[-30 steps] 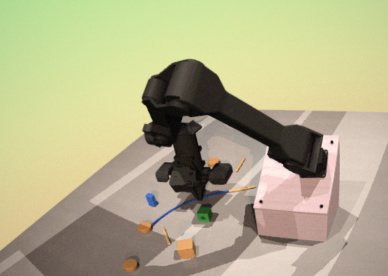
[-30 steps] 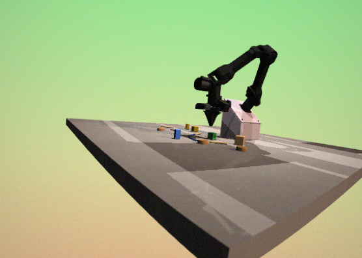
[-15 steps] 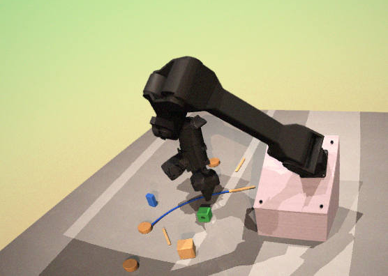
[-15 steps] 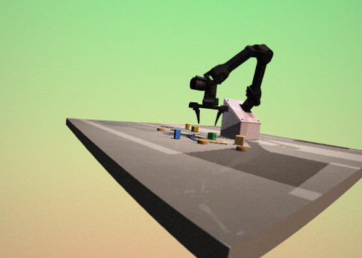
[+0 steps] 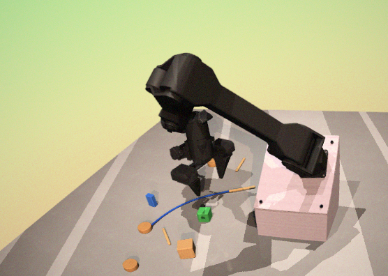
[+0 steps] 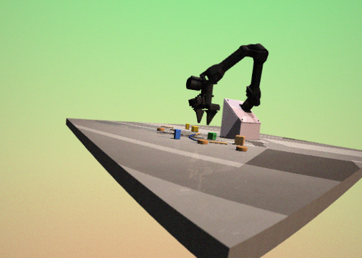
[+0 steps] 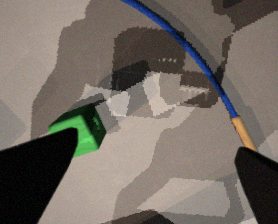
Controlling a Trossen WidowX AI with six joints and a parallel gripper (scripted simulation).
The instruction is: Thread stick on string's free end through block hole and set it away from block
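The thin wooden stick is 70 mm to the right of my gripper tip, 60 mm below it and 40 mm behind it. From my gripper tip the other things lie so: round wooden button (150 mm to the left, 140 mm ahead, 60 mm below); then blue block (180 mm ahead, 40 mm to the left, 40 mm below); then green block (60 mm to the left, 50 mm below).
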